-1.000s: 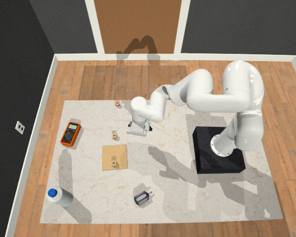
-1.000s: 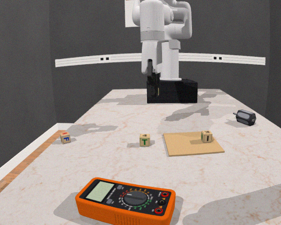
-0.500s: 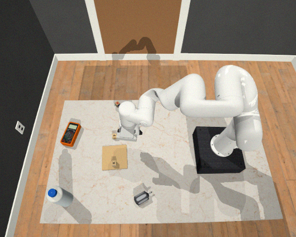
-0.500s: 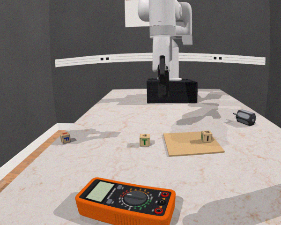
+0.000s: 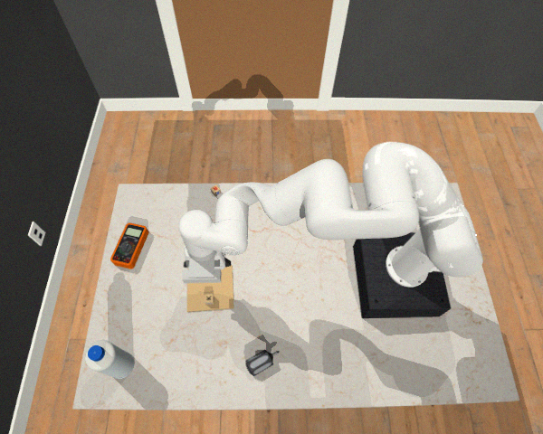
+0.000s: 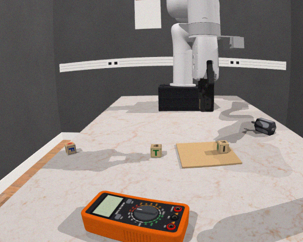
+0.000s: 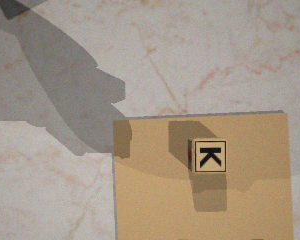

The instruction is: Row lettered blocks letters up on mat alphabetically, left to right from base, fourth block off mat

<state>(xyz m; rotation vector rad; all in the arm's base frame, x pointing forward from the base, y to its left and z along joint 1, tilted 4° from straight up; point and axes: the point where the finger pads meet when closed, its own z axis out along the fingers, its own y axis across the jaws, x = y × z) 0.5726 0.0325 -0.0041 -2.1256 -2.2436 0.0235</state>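
The tan mat lies 10 mm ahead of my hand, 10 mm to the left of it and 130 mm below it. The rest, counted from my hand: black plug adapter 160 mm behind, 220 mm to the left, 110 mm below; orange multimeter 280 mm ahead, 130 mm to the right, 110 mm below.
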